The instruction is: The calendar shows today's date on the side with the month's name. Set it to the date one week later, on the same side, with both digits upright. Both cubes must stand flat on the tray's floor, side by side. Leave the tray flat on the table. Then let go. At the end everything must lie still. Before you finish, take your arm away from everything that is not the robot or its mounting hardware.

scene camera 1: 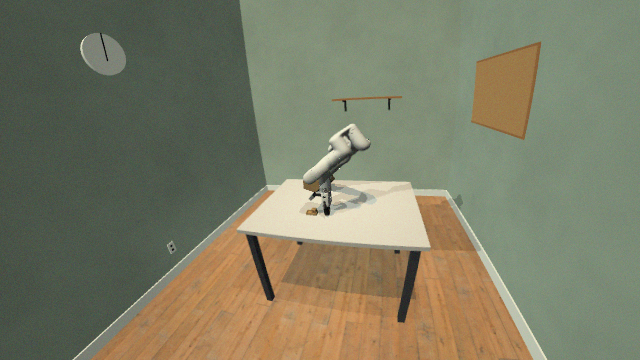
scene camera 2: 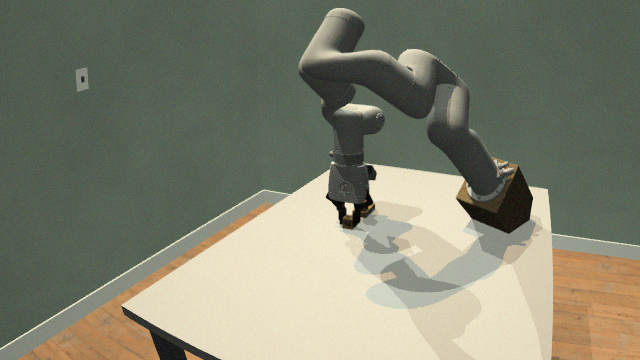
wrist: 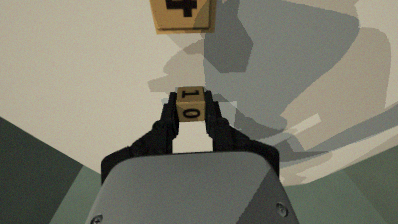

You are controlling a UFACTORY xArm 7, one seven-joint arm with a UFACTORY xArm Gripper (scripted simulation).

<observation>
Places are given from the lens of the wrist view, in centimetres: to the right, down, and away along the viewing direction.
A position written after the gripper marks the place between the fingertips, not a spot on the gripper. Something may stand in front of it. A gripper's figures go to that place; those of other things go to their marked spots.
gripper (wrist: 191, 101): -1, -1, 14
digit cube (wrist: 190, 102): -1, -1, 11
</observation>
